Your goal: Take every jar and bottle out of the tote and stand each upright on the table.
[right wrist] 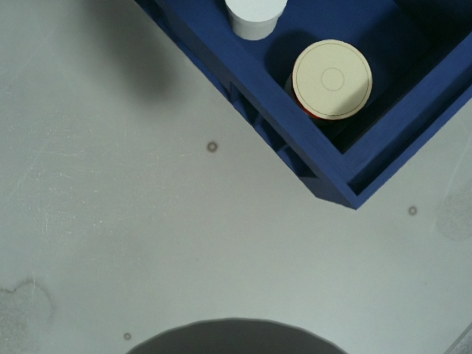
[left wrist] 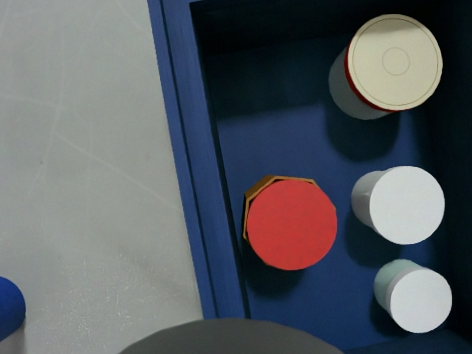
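Frame: origin at the left arm's base, x ahead, y left, z up, level; centimetres.
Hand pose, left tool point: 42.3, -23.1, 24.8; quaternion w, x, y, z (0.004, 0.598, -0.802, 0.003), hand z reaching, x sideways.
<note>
After its pixels a point has its place, as x, y, z.
The blue tote (left wrist: 186, 150) @[49.3, -22.7, 14.2] (right wrist: 300, 130) @[51.9, -41.5, 13.2] holds several upright jars and bottles. A jar with a cream lid and red rim (left wrist: 395, 62) @[51.4, -36.1, 8.5] (right wrist: 332, 80) @[51.5, -36.2, 8.5] stands near a corner. A red-topped jar with an amber edge (left wrist: 292, 225) @[43.9, -26.8, 11.1] stands near the long wall in the left wrist view. A white-lidded container (left wrist: 407, 205) @[42.5, -34.6, 7.8] and a smaller white-capped, pale green bottle (left wrist: 420, 300) @[35.5, -34.4, 6.0] stand beside it. A white-lidded container (right wrist: 255, 10) @[43.5, -35.8, 7.8] shows at the top of the right wrist view. My left gripper (left wrist: 232, 337) and right gripper (right wrist: 237, 337) @[54.2, -50.5, 29.9] are dark rounded shapes with no item visible on them, so both look open; their cup tips are hidden.
A blue rounded object (left wrist: 9, 307) @[42.3, -4.6, 2.6] is cut off at the left edge of the left wrist view, outside the tote. The grey table (left wrist: 100, 165) @[51.1, -14.2, 0.0] (right wrist: 200, 240) @[52.4, -53.0, 0.0] extends beside the tote. The tote's raised walls and corner border the jars. A blurred shadow lies left of the tote in the right wrist view.
</note>
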